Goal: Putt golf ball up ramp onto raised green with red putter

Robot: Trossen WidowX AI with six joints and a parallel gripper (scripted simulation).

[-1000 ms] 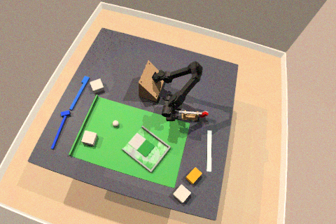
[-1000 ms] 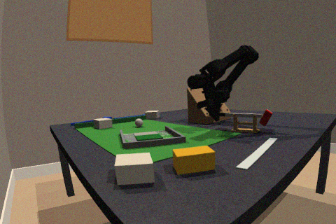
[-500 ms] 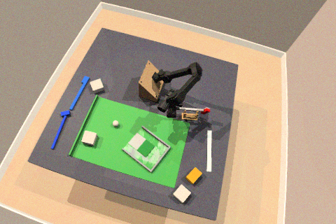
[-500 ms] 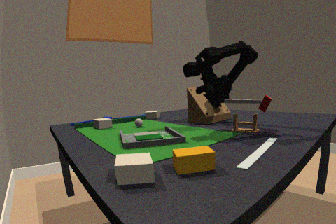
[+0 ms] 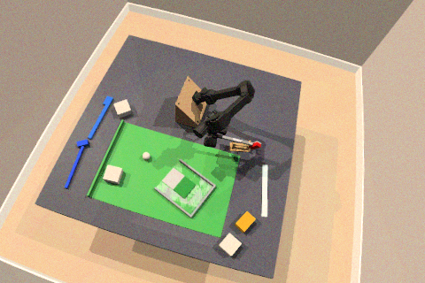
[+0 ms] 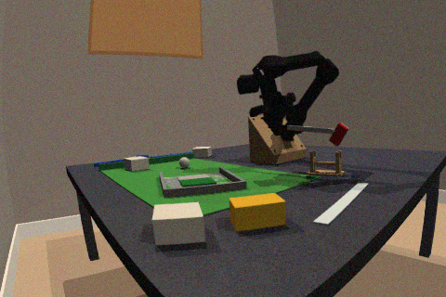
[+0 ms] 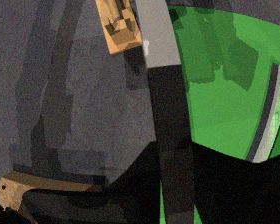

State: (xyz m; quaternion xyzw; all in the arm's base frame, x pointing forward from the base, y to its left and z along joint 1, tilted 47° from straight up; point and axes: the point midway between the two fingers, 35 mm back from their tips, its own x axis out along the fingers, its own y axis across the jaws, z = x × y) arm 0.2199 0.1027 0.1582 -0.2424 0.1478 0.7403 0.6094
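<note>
The red putter is 110 mm to the left of my gripper tip, 30 mm behind it and 20 mm above it. From my gripper tip the other things lie so: green mat (270 mm ahead, 160 mm to the right, 120 mm below); then wooden rack (150 mm to the left, 90 mm below, 70 mm behind); then white golf ball (310 mm to the right, 220 mm ahead, 100 mm below).
</note>
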